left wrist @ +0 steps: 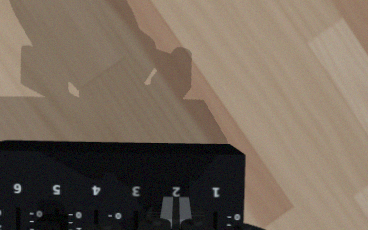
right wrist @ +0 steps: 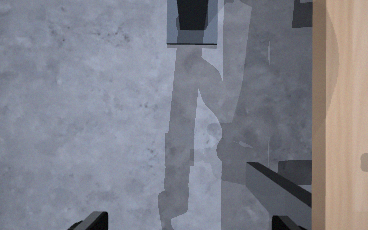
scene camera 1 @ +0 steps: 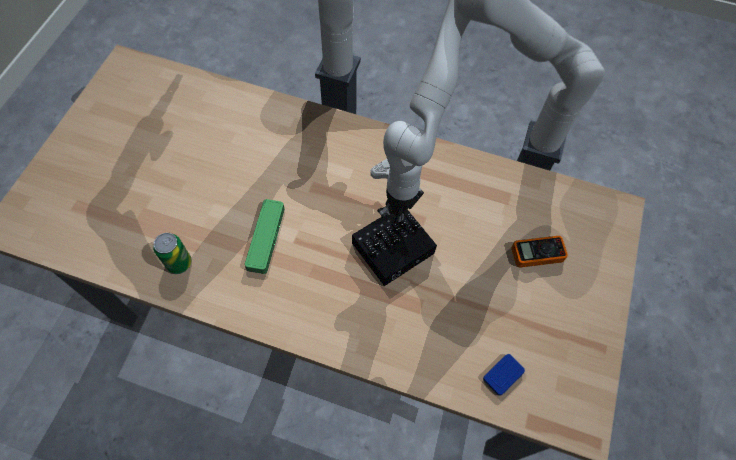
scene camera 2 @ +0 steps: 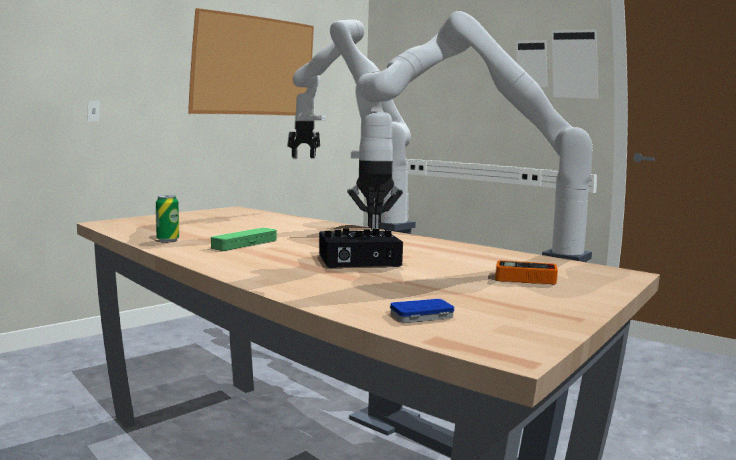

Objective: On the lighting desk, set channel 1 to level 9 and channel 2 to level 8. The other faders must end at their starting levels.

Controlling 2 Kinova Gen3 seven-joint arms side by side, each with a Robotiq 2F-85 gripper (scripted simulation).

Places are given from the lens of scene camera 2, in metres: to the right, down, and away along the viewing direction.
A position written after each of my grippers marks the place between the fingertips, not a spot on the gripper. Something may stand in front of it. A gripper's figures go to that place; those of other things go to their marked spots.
my left gripper (scene camera 2: 374,230): 0.01, 0.00, 1.30
my right gripper (scene camera 2: 303,158): -0.25, -0.27, 2.16
green case (scene camera 2: 230,241): -0.33, 0.03, 1.33
blue box (scene camera 2: 431,309): 0.10, 0.12, 0.84
The marked spots on the blue box and the green case are 0.66 m apart.
